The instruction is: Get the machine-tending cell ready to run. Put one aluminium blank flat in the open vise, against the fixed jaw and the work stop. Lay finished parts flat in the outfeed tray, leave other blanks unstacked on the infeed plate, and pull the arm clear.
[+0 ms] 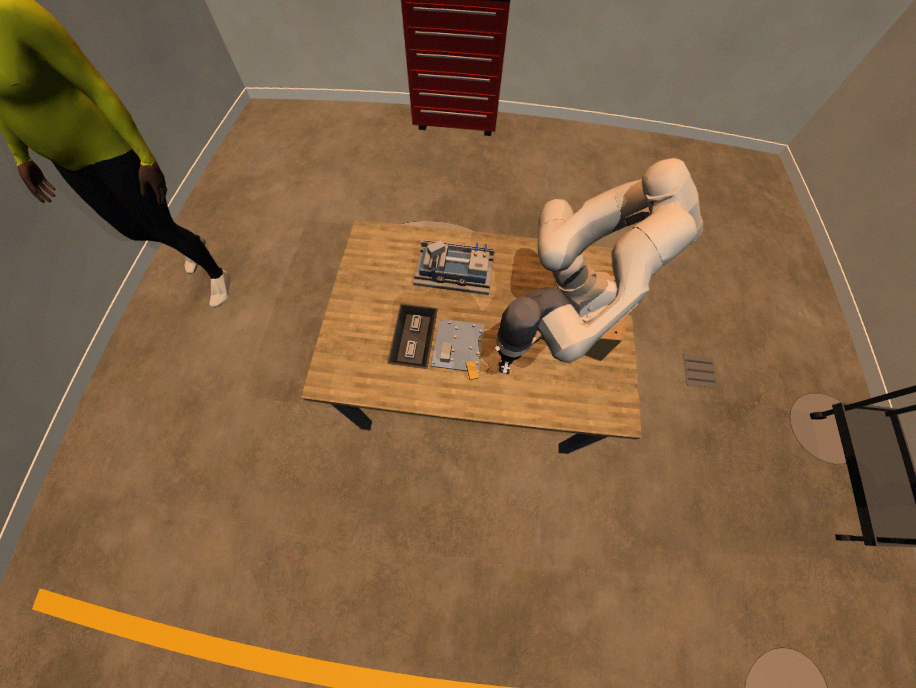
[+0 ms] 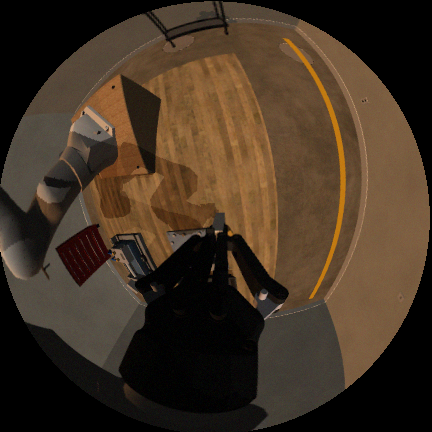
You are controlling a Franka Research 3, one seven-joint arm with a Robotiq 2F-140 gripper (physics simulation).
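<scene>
My gripper (image 1: 505, 369) (image 2: 220, 219) is shut and empty. It hangs low over the wooden table (image 1: 387, 389), just right of the grey infeed plate (image 1: 464, 333) (image 2: 181, 235). One aluminium blank (image 1: 446, 351) lies flat on that plate. A small orange block (image 1: 472, 369) lies at the plate's front right corner, beside my fingers. The black outfeed tray (image 1: 395, 335) holds two finished parts (image 1: 415, 322) (image 1: 410, 350) lying flat. The blue vise (image 1: 453, 265) (image 2: 130, 252) stands behind the plate; what is between its jaws is too small to tell.
A person (image 1: 141, 198) in a yellow top stands at the left wall. A red drawer cabinet (image 1: 455, 62) (image 2: 82, 254) stands at the back wall. My arm's base block (image 2: 116, 116) is at the table's right side. An orange floor line (image 1: 251, 658) (image 2: 340, 160) runs in front.
</scene>
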